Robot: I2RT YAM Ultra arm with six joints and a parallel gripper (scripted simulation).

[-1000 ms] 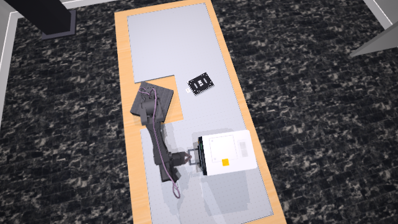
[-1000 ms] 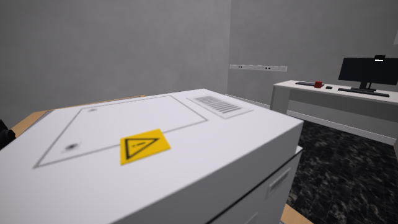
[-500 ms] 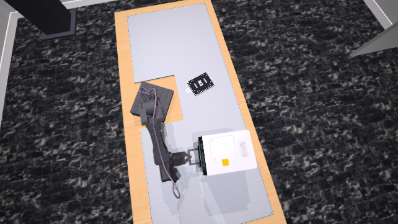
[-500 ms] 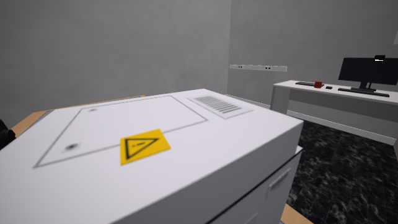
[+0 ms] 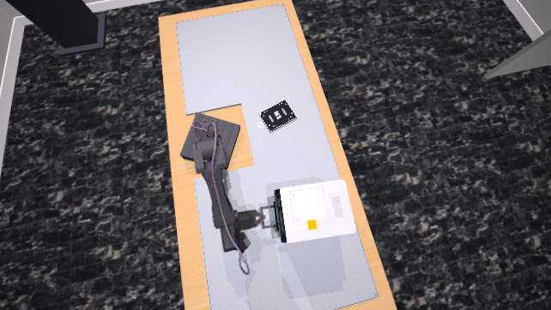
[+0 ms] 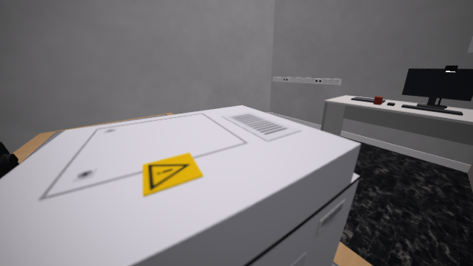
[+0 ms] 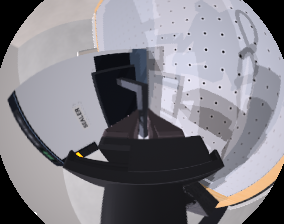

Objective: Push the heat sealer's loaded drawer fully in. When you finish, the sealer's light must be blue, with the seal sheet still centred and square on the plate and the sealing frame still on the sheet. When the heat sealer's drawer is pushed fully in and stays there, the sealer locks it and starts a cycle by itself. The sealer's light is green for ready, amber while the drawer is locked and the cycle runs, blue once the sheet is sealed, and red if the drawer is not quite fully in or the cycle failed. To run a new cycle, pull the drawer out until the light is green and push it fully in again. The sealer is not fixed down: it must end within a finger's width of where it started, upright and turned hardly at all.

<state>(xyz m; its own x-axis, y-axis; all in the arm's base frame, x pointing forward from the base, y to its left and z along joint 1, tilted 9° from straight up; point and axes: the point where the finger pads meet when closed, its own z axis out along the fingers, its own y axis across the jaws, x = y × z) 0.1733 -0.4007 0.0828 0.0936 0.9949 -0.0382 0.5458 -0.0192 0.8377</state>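
The sealer drawer is 120 mm ahead of my hand, 10 mm to the right of it and 10 mm below it.
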